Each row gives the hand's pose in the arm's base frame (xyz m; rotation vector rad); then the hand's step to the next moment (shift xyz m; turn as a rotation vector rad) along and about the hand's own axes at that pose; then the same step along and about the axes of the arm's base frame.
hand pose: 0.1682 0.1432 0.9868 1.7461 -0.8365 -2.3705
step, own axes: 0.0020 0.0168 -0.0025 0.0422 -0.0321 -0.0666
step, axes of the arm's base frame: -0.0026 -0.0159 0.0057 0.0536 -0.0137 -0.0647
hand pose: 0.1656 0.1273 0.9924 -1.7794 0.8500 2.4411
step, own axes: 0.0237 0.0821 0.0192 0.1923 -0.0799 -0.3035
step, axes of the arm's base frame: -0.0508 -0.0691 0.0175 0.2236 -0.1189 -0.2671
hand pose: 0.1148 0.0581 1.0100 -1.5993 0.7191 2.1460
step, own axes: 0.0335 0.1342 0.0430 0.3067 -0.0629 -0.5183
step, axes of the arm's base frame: -0.1192 -0.0823 0.0017 0.3461 -0.2618 -0.4223
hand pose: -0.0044 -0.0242 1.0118 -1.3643 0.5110 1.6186
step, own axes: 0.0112 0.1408 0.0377 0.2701 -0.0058 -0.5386
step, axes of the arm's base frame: -0.1383 -0.0341 -0.0330 0.3073 -0.3193 -0.4082
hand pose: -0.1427 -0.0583 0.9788 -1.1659 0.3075 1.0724
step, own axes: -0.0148 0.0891 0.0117 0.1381 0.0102 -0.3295
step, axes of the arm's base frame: -0.0830 0.0018 -0.0374 0.1633 -0.2096 -0.2391
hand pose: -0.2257 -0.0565 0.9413 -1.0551 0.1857 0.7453
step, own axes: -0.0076 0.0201 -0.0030 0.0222 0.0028 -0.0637
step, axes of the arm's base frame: -0.0178 -0.0005 -0.0124 0.0277 -0.0424 -0.0447
